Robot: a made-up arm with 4 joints. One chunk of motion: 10 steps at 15 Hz.
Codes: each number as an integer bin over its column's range. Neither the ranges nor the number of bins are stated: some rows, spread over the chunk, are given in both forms.
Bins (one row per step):
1: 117 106 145 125 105 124
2: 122 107 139 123 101 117
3: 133 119 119 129 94 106
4: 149 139 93 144 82 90
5: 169 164 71 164 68 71
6: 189 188 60 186 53 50
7: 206 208 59 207 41 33
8: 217 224 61 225 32 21
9: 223 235 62 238 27 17
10: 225 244 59 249 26 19
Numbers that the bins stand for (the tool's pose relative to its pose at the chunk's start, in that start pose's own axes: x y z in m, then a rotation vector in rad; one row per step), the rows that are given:
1: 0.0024 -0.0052 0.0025 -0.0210 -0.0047 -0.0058
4: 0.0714 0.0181 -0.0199 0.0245 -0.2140 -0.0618
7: 0.1943 0.0668 -0.0345 0.1752 -0.5870 -0.1556
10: 0.2353 0.0922 -0.0345 0.2756 -0.7235 -0.1787
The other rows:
2: 0.0131 -0.0045 0.0000 -0.0258 -0.0411 -0.0173
3: 0.0369 0.0040 -0.0087 -0.0114 -0.1048 -0.0354
5: 0.1145 0.0358 -0.0294 0.0723 -0.3413 -0.0931
6: 0.1576 0.0527 -0.0341 0.1249 -0.4778 -0.1276
8: 0.2180 0.0781 -0.0337 0.2182 -0.6689 -0.1754
9: 0.2310 0.0859 -0.0333 0.2493 -0.7144 -0.1820

